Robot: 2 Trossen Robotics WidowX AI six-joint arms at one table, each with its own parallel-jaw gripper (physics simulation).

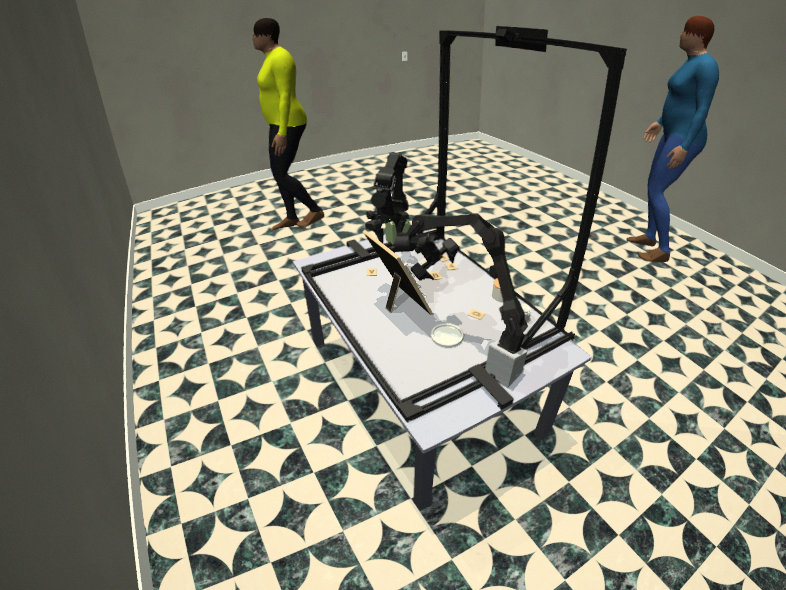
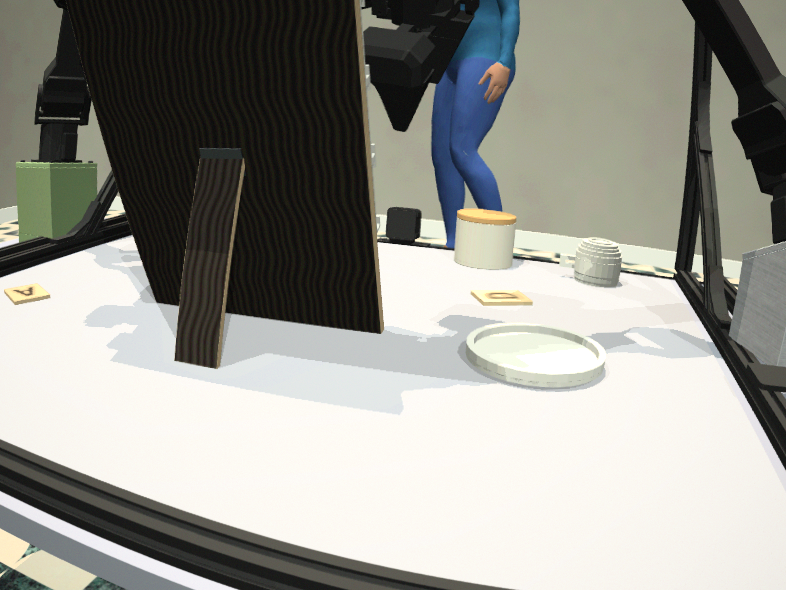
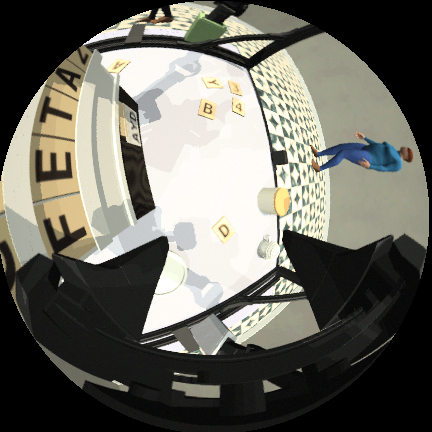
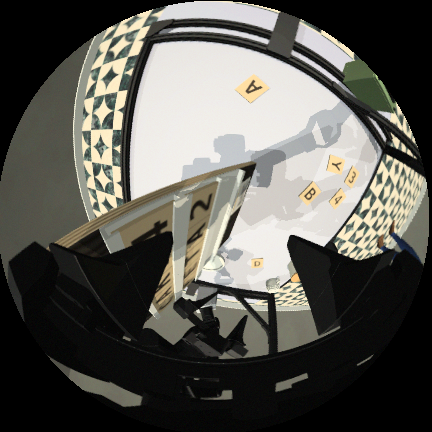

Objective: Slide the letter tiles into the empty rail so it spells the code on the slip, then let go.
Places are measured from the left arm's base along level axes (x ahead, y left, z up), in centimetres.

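Pixels of known places: left gripper, fingertip midpoint: (image 1: 442,270) (image 2: 418,104) (image 3: 226,239) (image 4: 232,303); right gripper, fingertip midpoint: (image 1: 390,241) (image 4: 232,239); left arm's base, link origin: (image 1: 509,347) (image 3: 225,347) (image 4: 205,308); right arm's base, link origin: (image 2: 56,162).
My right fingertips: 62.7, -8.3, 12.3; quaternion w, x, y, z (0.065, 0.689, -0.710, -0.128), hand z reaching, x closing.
Ahead of a thing's pixels: the offset from my right fingertips to its top centre, as dx, dy, dz. "*": to the spot under its first point.
Loose tiles lie flat on the table: A @[+17.0, -3.9, -23.9] (image 1: 372,271) (image 2: 26,293) (image 3: 118,65) (image 4: 252,88), Y @[+3.1, -27.7, -23.9] (image 3: 212,82) (image 4: 335,164), B @[-6.4, -21.3, -23.9] (image 3: 207,109) (image 4: 310,193), 3 (image 3: 235,88) (image 4: 352,176), 4 (image 3: 238,106) (image 4: 337,198) and D @[-36.4, -11.4, -23.9] (image 1: 476,313) (image 2: 501,297) (image 3: 223,230) (image 4: 257,263). The slip @[-7.0, -2.0, -17.8] (image 3: 133,126) reads AYD, low on the leaning board @[* -15.0, +6.2, -11.2] (image 2: 285,190). A pale rail @[-10.5, +2.9, -8.2] (image 3: 95,150) above it shows no tiles; the row above holds letters. My left gripper (image 3: 226,239) is open and empty, high in front of the board. My right gripper (image 4: 232,239) is open and empty, above the board's other end.
A round pale tray @[-36.1, +7.1, -22.8] (image 1: 447,334) (image 2: 536,355) lies near tile D. A lidded canister @[-37.0, -29.0, -17.5] (image 2: 485,240) (image 3: 273,201) and a ribbed pot @[-50.6, -22.6, -18.8] (image 2: 597,261) (image 3: 268,248) stand towards the table's far edge. A prop leg @[* -9.5, +8.9, -16.9] (image 2: 209,266) supports the board from behind. Black frame posts (image 1: 444,127) rise beside the table.
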